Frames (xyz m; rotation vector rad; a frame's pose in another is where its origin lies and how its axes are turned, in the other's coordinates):
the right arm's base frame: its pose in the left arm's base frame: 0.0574 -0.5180 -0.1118 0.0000 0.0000 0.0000
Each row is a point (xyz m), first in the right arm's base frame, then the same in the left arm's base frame.
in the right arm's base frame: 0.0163 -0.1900 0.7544
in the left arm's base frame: 0.0737 -0.7080 0.6426
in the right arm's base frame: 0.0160 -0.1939 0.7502
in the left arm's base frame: 0.0734 -0.7119 0.6384
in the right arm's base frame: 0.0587 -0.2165 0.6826
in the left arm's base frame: 0.1161 -0.7345 0.5708
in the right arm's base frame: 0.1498 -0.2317 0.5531
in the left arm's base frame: 0.2072 -0.7497 0.4413
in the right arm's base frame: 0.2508 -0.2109 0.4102
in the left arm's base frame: 0.3082 -0.7289 0.2984
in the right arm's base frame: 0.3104 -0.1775 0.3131
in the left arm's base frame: 0.3678 -0.6955 0.2013
